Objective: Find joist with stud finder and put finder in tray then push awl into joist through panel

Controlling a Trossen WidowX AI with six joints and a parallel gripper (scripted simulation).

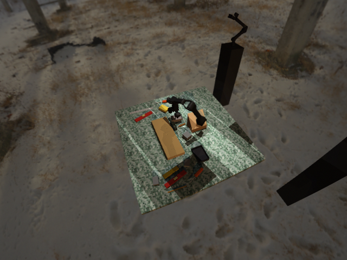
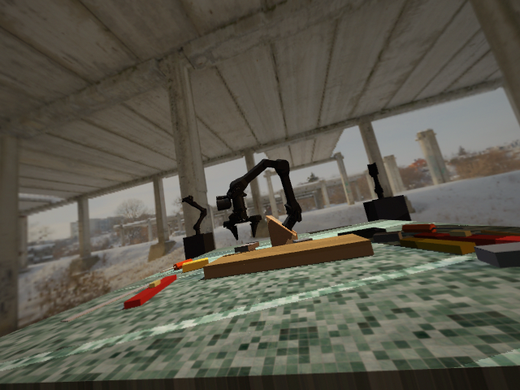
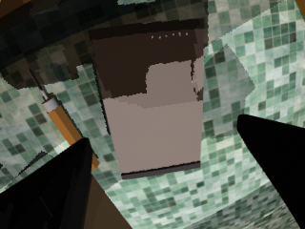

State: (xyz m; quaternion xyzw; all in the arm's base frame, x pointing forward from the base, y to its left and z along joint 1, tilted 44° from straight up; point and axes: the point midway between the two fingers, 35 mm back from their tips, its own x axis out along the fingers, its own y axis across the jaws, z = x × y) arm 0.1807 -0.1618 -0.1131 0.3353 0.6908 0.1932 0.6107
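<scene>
The stud finder is 70 mm below my gripper tip and 20 mm ahead of it. From my gripper tip the other things lie so: yellow block (230 mm to the right, 70 mm below, 60 mm ahead); orange-handled awl (100 mm to the left, 80 mm below, 10 mm ahead); black tray (510 mm to the left, 70 mm below, 20 mm behind).
</scene>
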